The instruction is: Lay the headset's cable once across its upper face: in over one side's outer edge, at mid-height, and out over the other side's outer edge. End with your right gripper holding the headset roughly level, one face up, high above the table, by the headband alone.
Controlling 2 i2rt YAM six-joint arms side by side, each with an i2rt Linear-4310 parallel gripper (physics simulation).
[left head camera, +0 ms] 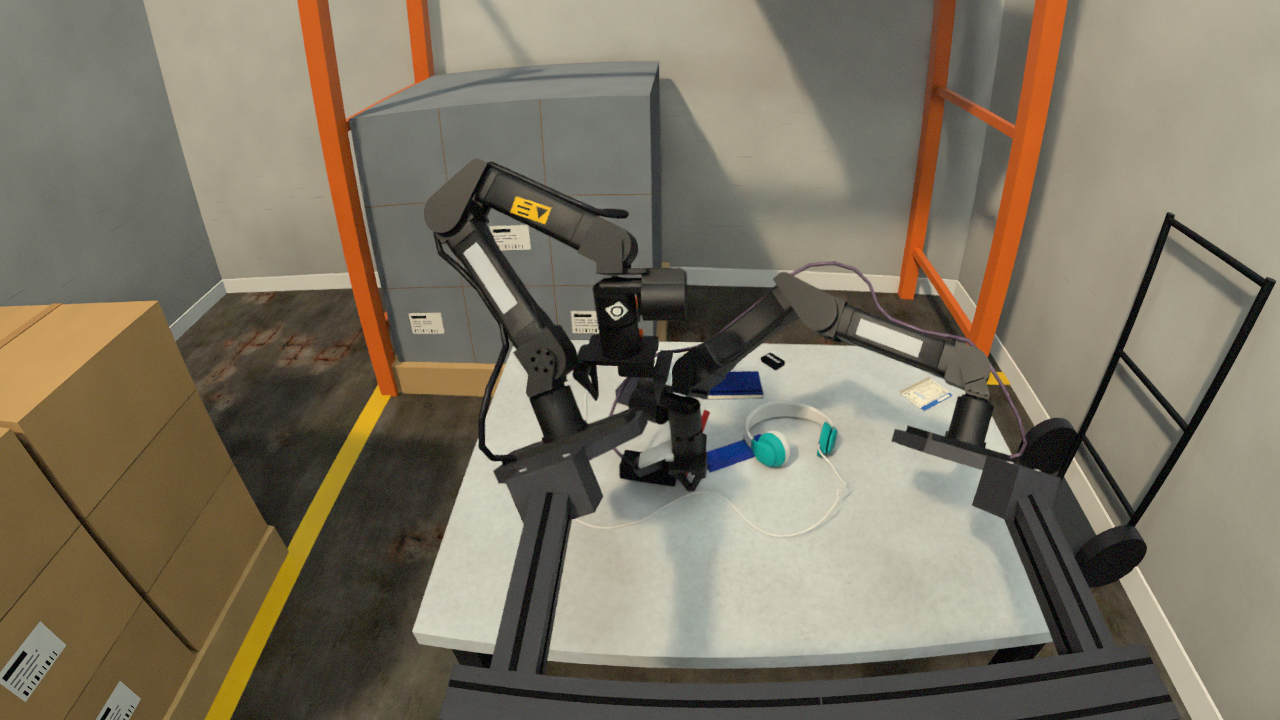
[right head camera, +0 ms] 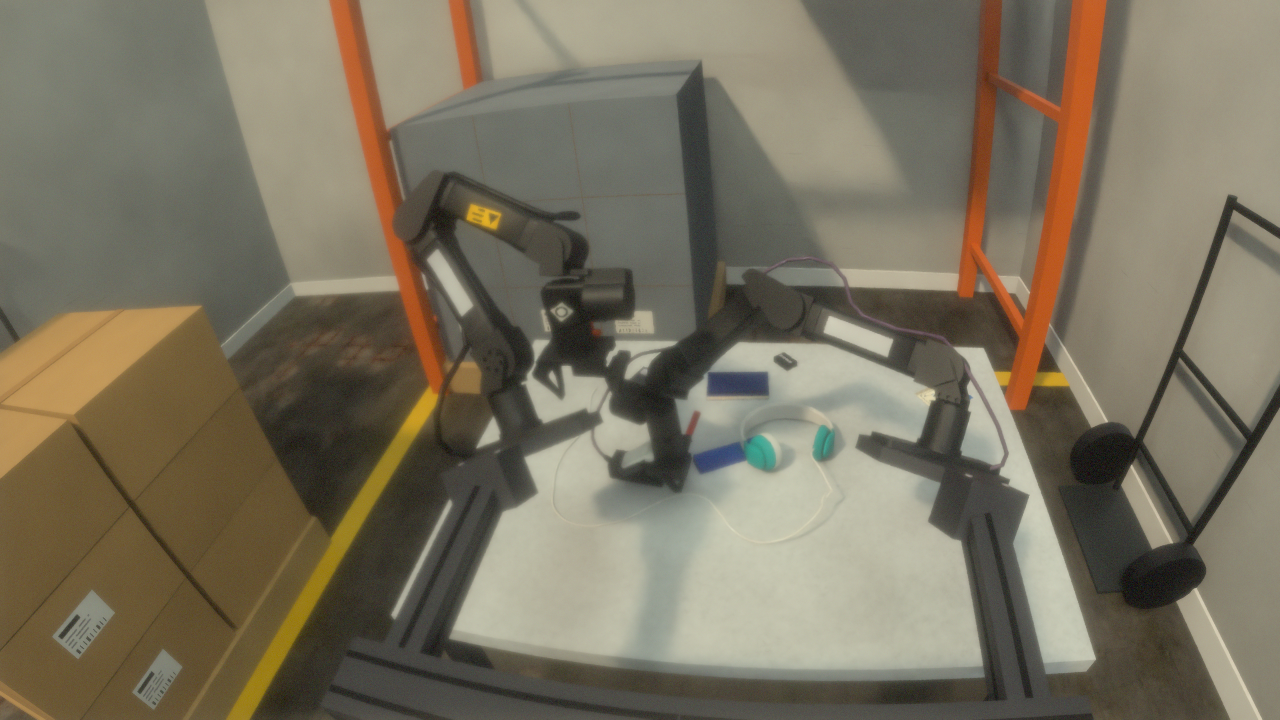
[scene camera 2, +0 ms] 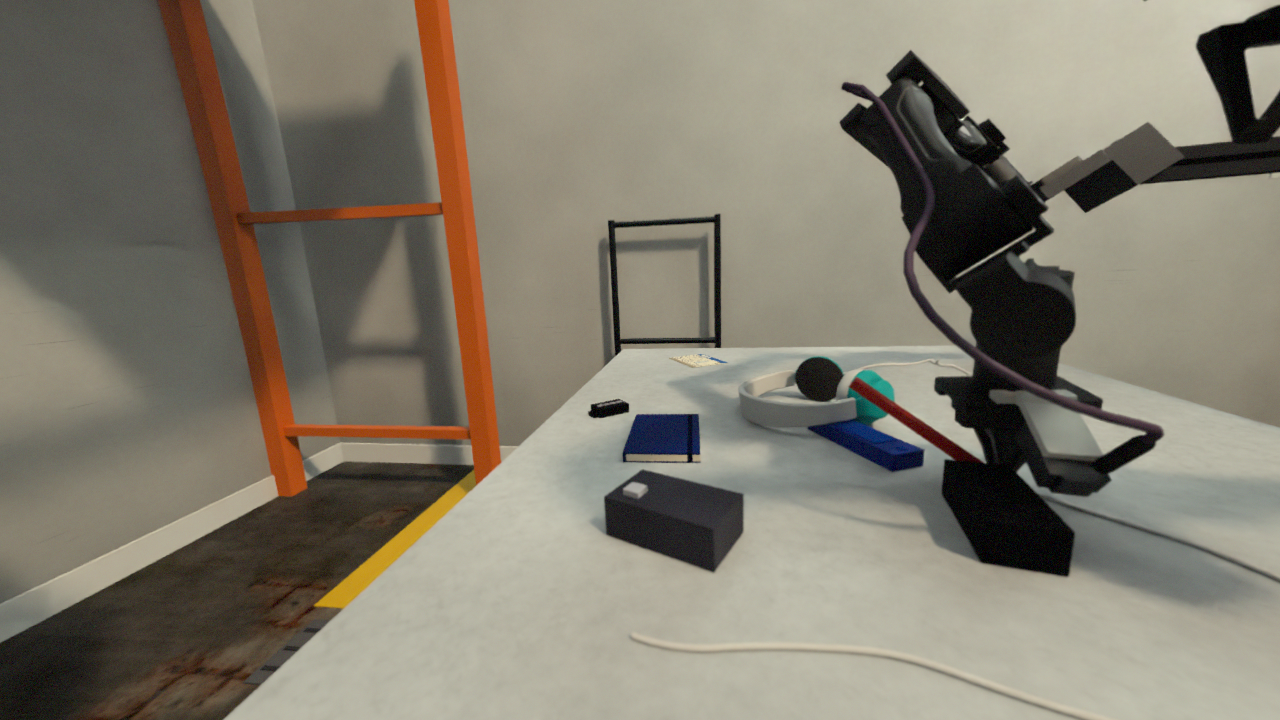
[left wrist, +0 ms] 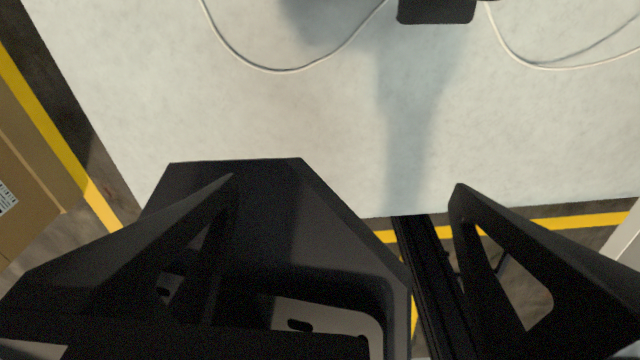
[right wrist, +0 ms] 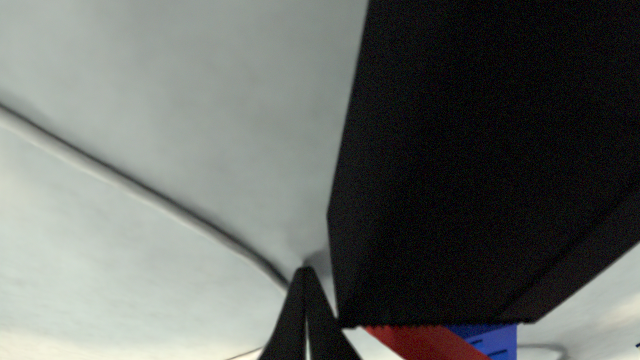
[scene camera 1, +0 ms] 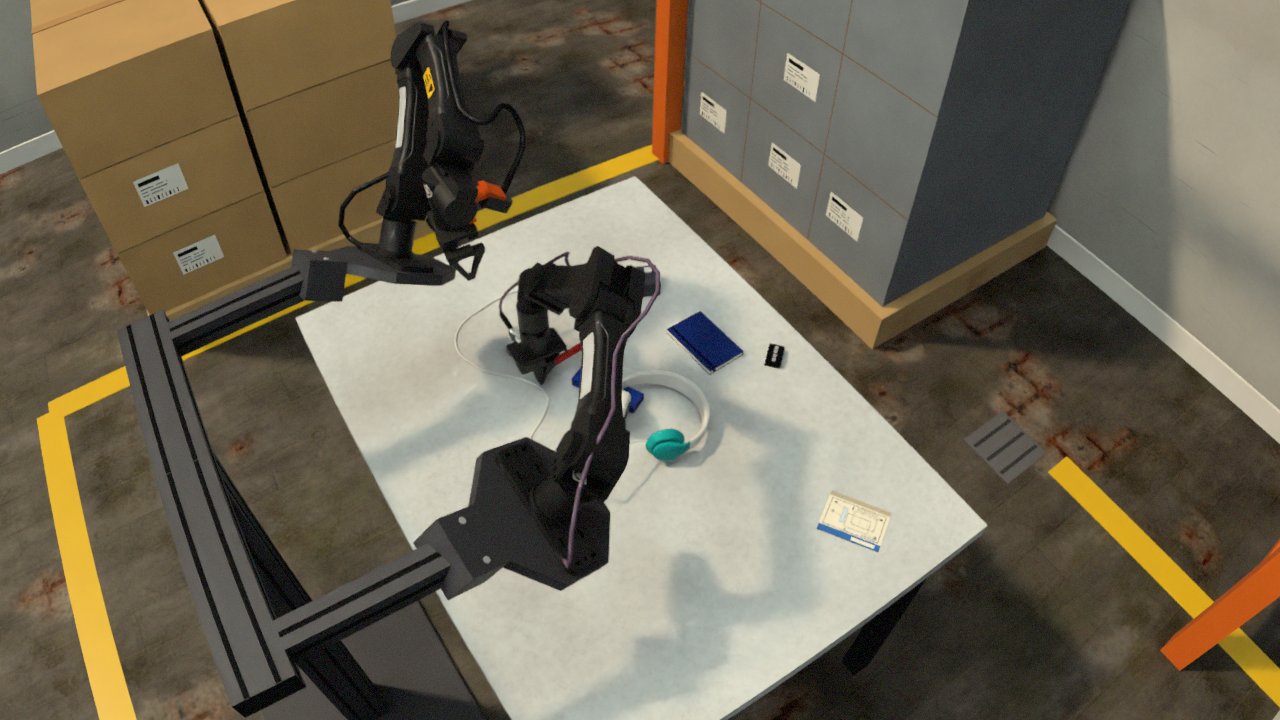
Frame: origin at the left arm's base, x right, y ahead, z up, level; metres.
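Seen in the pictures: left gripper, fingertip midpoint: (left head camera: 627, 400) (right head camera: 590, 399) (left wrist: 344, 189) (scene camera 1: 462, 263); right gripper, fingertip midpoint: (left head camera: 691, 490) (right head camera: 677, 491) (right wrist: 305, 277) (scene camera 1: 540, 382); left arm's base, origin of the base link: (left head camera: 568, 440) (right head camera: 524, 438) (left wrist: 235, 326) (scene camera 1: 393, 259); right arm's base, origin of the base link: (left head camera: 963, 448) (right head camera: 936, 457) (scene camera 1: 546, 508).
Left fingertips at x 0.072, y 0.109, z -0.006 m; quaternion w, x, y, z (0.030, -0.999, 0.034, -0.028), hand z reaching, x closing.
Pixels of each thing's top centre, then the offset from my left fingertips to it.
- white headset with teal cups, middle of its top: (scene camera 2: 804, 363) (scene camera 1: 660, 396) (right head camera: 787, 415) (left head camera: 791, 413) dz -0.206, dx +0.301, dy +0.237 m
- blue block, middle of its top: (scene camera 2: 859, 429) (scene camera 1: 607, 385) (right head camera: 729, 451) (left head camera: 736, 449) dz -0.262, dx +0.190, dy +0.187 m
- black box, middle of its top: (scene camera 2: 999, 489) (right head camera: 637, 461) (left head camera: 649, 461) dz -0.247, dx +0.020, dy +0.124 m
- blue notebook, middle of its top: (scene camera 2: 664, 431) (scene camera 1: 705, 339) (right head camera: 737, 383) (left head camera: 731, 382) dz -0.270, dx +0.182, dy +0.423 m
- small black item, middle of its top: (scene camera 2: 607, 403) (scene camera 1: 775, 352) (right head camera: 784, 357) (left head camera: 772, 357) dz -0.267, dx +0.284, dy +0.528 m
- card, middle of its top: (scene camera 1: 854, 520) (right head camera: 944, 395) (scene camera 2: 697, 360) (left head camera: 926, 393) dz -0.281, dx +0.675, dy +0.422 m
- dark box with a white button, middle of its top: (scene camera 2: 673, 489) (scene camera 1: 635, 274) (left head camera: 637, 379) (right head camera: 641, 379) dz -0.241, dx -0.029, dy +0.382 m
The white headset with teal cups (left head camera: 769, 450) (right head camera: 763, 453) (scene camera 1: 666, 444) (scene camera 2: 787, 413) lies on the table, one cup against a blue block (left head camera: 731, 454) (scene camera 2: 868, 445). Its white cable (left head camera: 776, 534) (scene camera 1: 458, 344) (scene camera 2: 841, 647) (left wrist: 280, 71) (right wrist: 165, 202) runs loosely across the table, left of the headset in the head views. My right gripper (left head camera: 691, 486) (right head camera: 675, 488) (right wrist: 305, 277) is shut, low at the table beside a black box (scene camera 2: 1006, 519) (right wrist: 465, 150). The cable passes behind its fingertips; whether any is pinched is hidden. My left gripper (right head camera: 588, 380) (left wrist: 344, 189) is open and empty, high above the table.
A red stick (right head camera: 692, 422) (scene camera 2: 913, 420) leans tilted between the black box and headset. A blue notebook (left head camera: 735, 385) (scene camera 1: 704, 342), a small black item (left head camera: 772, 360) and a card (left head camera: 926, 394) (scene camera 1: 854, 521) lie farther back. A dark box with a white button (scene camera 2: 675, 519) stands near the notebook.
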